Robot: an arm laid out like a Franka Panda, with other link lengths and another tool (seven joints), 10 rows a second.
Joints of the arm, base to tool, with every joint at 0 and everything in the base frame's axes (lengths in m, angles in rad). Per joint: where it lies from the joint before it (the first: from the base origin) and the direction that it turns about. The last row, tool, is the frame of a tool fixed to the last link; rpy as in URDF.
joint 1: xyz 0.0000 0.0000 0.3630 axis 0 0 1
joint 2: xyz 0.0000 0.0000 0.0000 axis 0 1 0
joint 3: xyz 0.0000 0.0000 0.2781 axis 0 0 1
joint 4: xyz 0.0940 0.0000 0.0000 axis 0 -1 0
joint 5: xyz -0.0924 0.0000 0.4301 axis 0 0 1
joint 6: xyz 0.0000 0.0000 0.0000 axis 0 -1 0
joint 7: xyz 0.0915 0.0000 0.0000 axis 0 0 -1
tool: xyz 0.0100 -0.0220 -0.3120 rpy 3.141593 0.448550 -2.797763
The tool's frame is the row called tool.
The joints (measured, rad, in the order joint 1, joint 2, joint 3, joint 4, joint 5, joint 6, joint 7), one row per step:
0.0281, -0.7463, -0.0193, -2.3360, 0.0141, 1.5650, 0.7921
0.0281, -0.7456, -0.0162, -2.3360, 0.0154, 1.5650, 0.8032
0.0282, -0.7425, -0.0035, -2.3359, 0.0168, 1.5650, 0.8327
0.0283, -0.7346, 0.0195, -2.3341, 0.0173, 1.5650, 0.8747
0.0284, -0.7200, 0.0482, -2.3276, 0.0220, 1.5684, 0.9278
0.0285, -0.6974, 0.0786, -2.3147, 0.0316, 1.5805, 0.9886
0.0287, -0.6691, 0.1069, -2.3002, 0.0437, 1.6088, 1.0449
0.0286, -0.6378, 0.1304, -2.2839, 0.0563, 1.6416, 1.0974
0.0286, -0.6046, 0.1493, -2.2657, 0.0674, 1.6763, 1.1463
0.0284, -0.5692, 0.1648, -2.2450, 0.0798, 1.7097, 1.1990
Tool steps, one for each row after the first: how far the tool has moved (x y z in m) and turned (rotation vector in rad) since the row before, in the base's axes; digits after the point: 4 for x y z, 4 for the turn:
-0.0002, 0.0015, -0.0002, -0.0011, 0.0010, -0.0088
-0.0005, 0.0047, -0.0010, -0.0081, 0.0034, -0.0201
-0.0002, 0.0077, -0.0019, -0.0165, 0.0061, -0.0249
0.0017, 0.0112, -0.0021, -0.0162, 0.0042, -0.0315
0.0056, 0.0141, -0.0019, -0.0113, -0.0032, -0.0373
0.0108, 0.0155, -0.0028, -0.0041, -0.0149, -0.0333
0.0125, 0.0149, -0.0032, 0.0025, -0.0176, -0.0329
0.0136, 0.0137, -0.0030, 0.0065, -0.0189, -0.0323
0.0136, 0.0135, -0.0030, 0.0120, -0.0169, -0.0390

